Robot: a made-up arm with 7 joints.
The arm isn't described. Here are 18 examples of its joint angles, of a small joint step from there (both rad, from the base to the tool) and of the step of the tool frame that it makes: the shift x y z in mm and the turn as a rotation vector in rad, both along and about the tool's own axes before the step.
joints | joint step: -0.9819 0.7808 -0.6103 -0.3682 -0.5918 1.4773 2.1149 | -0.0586 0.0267 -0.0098 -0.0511 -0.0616 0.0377 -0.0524
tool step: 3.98 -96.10 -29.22 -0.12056 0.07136 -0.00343
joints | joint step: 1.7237 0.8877 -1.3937 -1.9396 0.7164 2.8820 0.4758 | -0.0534 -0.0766 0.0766 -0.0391 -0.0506 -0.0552 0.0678
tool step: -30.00 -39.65 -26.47 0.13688 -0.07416 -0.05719
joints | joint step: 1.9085 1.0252 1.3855 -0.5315 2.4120 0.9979 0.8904 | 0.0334 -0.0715 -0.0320 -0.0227 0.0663 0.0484 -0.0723
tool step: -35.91 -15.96 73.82 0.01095 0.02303 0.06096
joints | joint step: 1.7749 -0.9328 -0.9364 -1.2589 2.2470 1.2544 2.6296 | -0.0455 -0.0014 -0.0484 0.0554 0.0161 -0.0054 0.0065
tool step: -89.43 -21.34 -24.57 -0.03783 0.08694 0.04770
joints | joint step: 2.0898 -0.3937 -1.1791 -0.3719 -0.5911 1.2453 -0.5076 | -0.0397 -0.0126 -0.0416 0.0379 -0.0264 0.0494 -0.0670
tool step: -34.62 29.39 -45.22 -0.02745 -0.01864 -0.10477
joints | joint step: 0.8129 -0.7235 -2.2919 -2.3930 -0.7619 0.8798 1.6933 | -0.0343 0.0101 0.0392 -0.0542 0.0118 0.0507 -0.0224
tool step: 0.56 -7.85 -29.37 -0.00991 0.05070 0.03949
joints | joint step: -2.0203 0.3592 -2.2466 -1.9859 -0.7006 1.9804 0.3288 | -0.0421 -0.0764 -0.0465 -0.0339 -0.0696 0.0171 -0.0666
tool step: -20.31 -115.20 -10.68 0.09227 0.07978 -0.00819
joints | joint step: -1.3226 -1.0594 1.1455 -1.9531 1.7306 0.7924 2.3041 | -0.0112 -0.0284 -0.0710 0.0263 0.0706 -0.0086 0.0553
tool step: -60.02 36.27 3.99 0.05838 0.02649 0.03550
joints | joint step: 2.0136 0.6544 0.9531 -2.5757 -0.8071 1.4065 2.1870 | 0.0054 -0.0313 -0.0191 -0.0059 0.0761 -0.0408 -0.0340
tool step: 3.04 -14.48 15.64 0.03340 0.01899 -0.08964
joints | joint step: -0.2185 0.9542 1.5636 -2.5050 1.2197 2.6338 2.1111 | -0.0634 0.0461 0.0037 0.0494 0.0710 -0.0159 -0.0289
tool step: -7.26 47.59 -43.38 0.12959 -0.02913 -0.07583
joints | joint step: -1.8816 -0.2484 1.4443 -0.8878 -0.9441 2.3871 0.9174 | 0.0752 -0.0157 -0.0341 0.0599 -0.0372 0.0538 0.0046
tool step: 7.70 68.07 46.11 -0.11751 -0.01840 0.07508
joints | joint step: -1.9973 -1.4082 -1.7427 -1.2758 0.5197 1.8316 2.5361 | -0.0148 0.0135 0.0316 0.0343 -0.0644 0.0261 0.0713
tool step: -47.92 28.09 -22.90 0.02071 -0.00404 0.07223
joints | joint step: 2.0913 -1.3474 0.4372 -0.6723 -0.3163 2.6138 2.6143 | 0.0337 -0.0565 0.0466 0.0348 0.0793 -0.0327 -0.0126
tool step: 55.17 75.44 -45.08 0.09442 -0.09340 -0.01916
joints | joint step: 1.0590 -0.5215 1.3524 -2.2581 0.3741 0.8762 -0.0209 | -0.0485 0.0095 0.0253 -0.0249 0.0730 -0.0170 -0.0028
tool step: -25.65 -14.09 29.89 0.05717 0.03683 0.08679
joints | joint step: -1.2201 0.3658 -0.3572 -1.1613 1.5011 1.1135 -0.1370 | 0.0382 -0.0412 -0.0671 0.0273 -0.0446 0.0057 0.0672
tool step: 70.21 17.26 -27.42 -0.03369 -0.03040 -0.08193
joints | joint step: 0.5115 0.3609 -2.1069 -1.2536 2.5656 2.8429 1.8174 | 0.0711 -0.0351 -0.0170 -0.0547 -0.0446 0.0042 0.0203
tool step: 35.14 3.35 22.96 -0.04475 -0.04744 0.04002
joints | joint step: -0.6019 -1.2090 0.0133 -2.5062 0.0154 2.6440 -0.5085 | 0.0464 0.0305 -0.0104 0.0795 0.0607 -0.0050 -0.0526
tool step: -13.91 18.79 32.58 -0.07481 -0.00058 0.04278
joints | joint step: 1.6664 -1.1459 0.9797 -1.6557 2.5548 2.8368 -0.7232 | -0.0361 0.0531 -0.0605 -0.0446 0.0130 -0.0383 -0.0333
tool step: -65.35 12.94 94.18 -0.07745 -0.00792 -0.04432
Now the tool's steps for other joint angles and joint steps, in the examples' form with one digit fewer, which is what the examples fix.
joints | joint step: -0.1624 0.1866 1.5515 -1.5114 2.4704 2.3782 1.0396 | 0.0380 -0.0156 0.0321 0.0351 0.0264 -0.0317 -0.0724
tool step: -59.3 -46.7 16.3 0.0388 0.0338 -0.0906
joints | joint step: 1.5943 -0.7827 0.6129 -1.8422 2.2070 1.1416 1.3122 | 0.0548 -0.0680 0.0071 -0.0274 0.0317 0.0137 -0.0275
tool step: -8.9 -72.4 -13.0 0.0183 0.0471 -0.0467
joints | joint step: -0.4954 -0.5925 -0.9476 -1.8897 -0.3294 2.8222 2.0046 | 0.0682 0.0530 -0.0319 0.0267 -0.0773 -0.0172 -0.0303
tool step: -25.2 -35.2 -39.3 -0.0238 0.1404 -0.0356
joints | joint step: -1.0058 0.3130 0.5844 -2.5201 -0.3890 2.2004 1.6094 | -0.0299 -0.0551 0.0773 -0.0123 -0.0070 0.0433 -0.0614
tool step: -5.5 42.8 -24.6 -0.0527 0.0926 0.0811
